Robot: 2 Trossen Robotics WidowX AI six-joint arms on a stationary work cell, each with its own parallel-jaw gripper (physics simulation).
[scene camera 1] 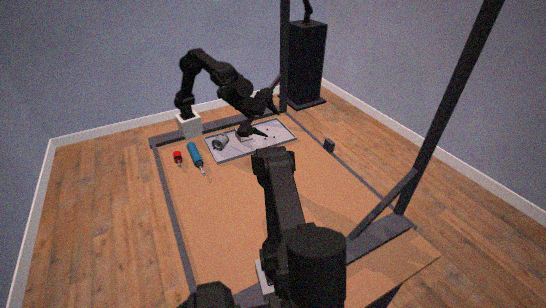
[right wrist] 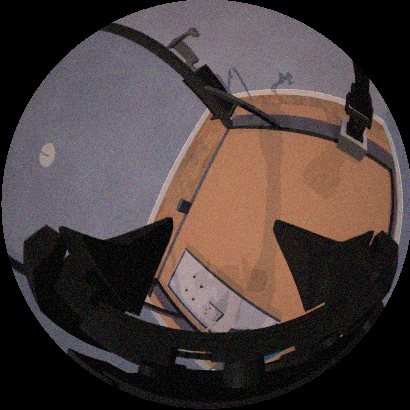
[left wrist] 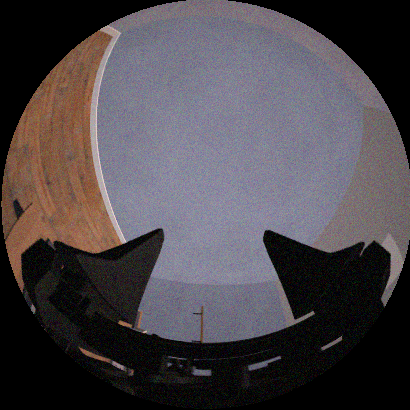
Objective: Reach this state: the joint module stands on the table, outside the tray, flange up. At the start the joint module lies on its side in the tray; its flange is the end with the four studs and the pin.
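Frame: origin at the left arm's base, x down, y ahead, z right, level; millimetres.
Where they show: left gripper, fingertip midpoint: (left wrist: pixel 214 235); right gripper, fingertip midpoint: (scene camera 1: pixel 273 125) (right wrist: pixel 224 224); left arm's base, link origin: (right wrist: pixel 354 131); right arm's base, link origin: (scene camera 1: pixel 187 115).
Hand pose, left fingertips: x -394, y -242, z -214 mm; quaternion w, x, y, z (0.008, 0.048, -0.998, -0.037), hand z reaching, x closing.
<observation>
Each offset is from my left fingertips to the centre of the thing.
The joint module {dx +423, dy +938, dz +142 mm} (scene camera 1: pixel 220 142), a grey cylinder, lies on its side at the left end of the pale tray (scene camera 1: pixel 288 136) (right wrist: pixel 176 286) in the scene view. It is too small there to tell which end is the flange, and it does not show in the right wrist view. My right gripper (scene camera 1: pixel 272 124) (right wrist: pixel 224 224) is open and empty above the tray, right of the module, with its fingers pointing right in the scene view, away from the module. My left gripper (left wrist: pixel 214 235) is open and empty, facing the wall far from the tray; its fingers do not show in the scene view.
A light block {dx +426, dy +983, dz +267 mm} (scene camera 1: pixel 243 137) (right wrist: pixel 213 312) sits in the tray beside the module, partly hidden by the right gripper in the scene view. Several small dark pieces lie farther right. A blue driver {dx +438, dy +868, dz +25 mm} (scene camera 1: pixel 194 152) and a red driver {dx +441, dy +885, dz -55 mm} (scene camera 1: pixel 177 157) lie left of the tray. Dark frame posts (scene camera 1: pixel 284 60) (scene camera 1: pixel 440 120) rise at the table's edge.
</observation>
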